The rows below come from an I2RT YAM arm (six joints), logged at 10 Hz.
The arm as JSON. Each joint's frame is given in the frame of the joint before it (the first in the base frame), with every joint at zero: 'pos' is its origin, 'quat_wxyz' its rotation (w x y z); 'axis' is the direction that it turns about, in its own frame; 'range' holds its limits. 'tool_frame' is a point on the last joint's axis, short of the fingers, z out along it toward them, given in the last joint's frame.
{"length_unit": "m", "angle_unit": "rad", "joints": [
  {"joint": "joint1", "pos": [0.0, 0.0, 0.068], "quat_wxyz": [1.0, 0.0, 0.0, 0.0], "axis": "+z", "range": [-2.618, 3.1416]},
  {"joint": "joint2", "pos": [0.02, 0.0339, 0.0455], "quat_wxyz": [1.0, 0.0, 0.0, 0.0], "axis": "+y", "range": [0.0, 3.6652]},
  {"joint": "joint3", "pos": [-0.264, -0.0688, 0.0], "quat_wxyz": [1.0, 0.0, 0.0, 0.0], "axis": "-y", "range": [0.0, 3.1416]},
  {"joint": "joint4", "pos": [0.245, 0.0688, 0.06], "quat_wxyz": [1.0, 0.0, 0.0, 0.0], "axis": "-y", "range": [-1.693, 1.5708]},
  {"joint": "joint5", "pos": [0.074, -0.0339, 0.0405], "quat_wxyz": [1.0, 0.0, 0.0, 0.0], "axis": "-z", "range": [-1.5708, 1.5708]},
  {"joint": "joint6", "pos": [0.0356, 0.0, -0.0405], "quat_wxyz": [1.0, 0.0, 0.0, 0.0], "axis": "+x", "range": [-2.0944, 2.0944]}
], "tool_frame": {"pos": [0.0, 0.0, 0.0], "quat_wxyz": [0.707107, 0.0, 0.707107, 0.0]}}
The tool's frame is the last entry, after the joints.
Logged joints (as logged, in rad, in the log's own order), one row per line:
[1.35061, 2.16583, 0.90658, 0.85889, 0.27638, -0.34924]
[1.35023, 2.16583, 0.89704, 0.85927, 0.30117, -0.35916]
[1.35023, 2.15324, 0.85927, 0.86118, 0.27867, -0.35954]
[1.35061, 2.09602, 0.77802, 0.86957, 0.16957, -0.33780]
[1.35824, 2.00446, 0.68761, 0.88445, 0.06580, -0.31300]
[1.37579, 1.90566, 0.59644, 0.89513, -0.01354, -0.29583]
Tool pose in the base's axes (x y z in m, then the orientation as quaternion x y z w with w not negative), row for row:
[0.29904, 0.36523, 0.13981, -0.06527, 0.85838, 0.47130, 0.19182]
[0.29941, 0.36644, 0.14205, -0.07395, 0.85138, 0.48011, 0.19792]
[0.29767, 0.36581, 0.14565, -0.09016, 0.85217, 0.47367, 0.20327]
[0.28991, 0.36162, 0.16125, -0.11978, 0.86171, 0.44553, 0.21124]
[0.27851, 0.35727, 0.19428, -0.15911, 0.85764, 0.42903, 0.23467]
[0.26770, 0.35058, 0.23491, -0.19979, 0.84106, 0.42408, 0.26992]
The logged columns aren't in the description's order. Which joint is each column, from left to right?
Columns, left to right: joint3, joint2, joint6, joint1, joint4, joint5.
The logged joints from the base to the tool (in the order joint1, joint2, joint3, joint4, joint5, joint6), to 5 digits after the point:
[0.85889, 2.16583, 1.35061, 0.27638, -0.34924, 0.90658]
[0.85927, 2.16583, 1.35023, 0.30117, -0.35916, 0.89704]
[0.86118, 2.15324, 1.35023, 0.27867, -0.35954, 0.85927]
[0.86957, 2.09602, 1.35061, 0.16957, -0.33780, 0.77802]
[0.88445, 2.00446, 1.35824, 0.06580, -0.31300, 0.68761]
[0.89513, 1.90566, 1.37579, -0.01354, -0.29583, 0.59644]

